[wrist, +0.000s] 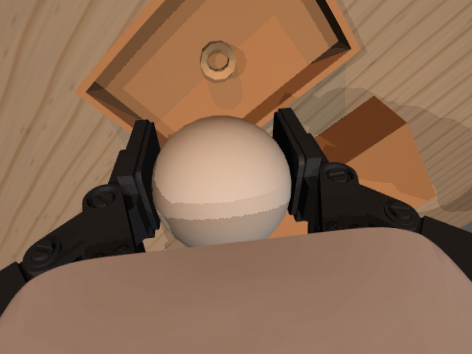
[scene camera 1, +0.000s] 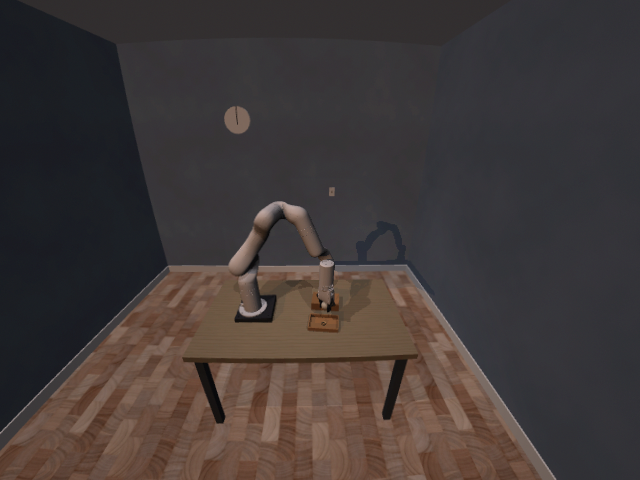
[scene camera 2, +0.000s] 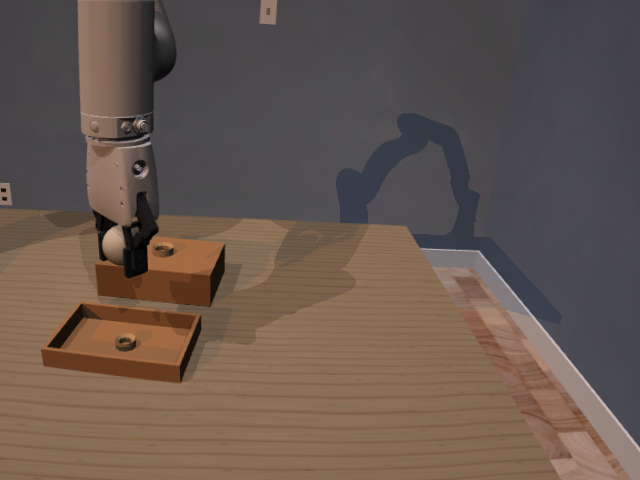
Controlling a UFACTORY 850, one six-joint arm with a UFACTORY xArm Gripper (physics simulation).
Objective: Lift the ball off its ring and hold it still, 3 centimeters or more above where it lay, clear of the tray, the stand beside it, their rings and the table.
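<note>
A pale ball (scene camera 1: pixel 324 305) (scene camera 2: pixel 113 244) (wrist: pixel 221 175) is held between the two black fingers of my gripper (scene camera 1: pixel 325 306) (scene camera 2: pixel 117 253) (wrist: pixel 216 141), which is shut on it. The ball hangs in the air, well above the tray (scene camera 1: pixel 309 323) (scene camera 2: pixel 111 367) (wrist: pixel 112 61), apart from it. The tray's ring (scene camera 1: pixel 323 323) (scene camera 2: pixel 125 342) (wrist: pixel 218 61) is bare inside the tray. The brown stand (scene camera 1: pixel 331 305) (scene camera 2: pixel 154 284) (wrist: pixel 391 169) is behind the tray; in scene camera 2 the ball overlaps its left end in the picture. The stand's ring (scene camera 2: pixel 163 249) is bare on its top.
The wooden table (scene camera 1: pixel 268 341) (scene camera 2: pixel 330 392) (wrist: pixel 40 150) carries the tray, the stand and the arm's black base plate (scene camera 1: pixel 270 305) on the left. The arm's shadow falls over the table and the back wall. The table's right edge shows in scene camera 2.
</note>
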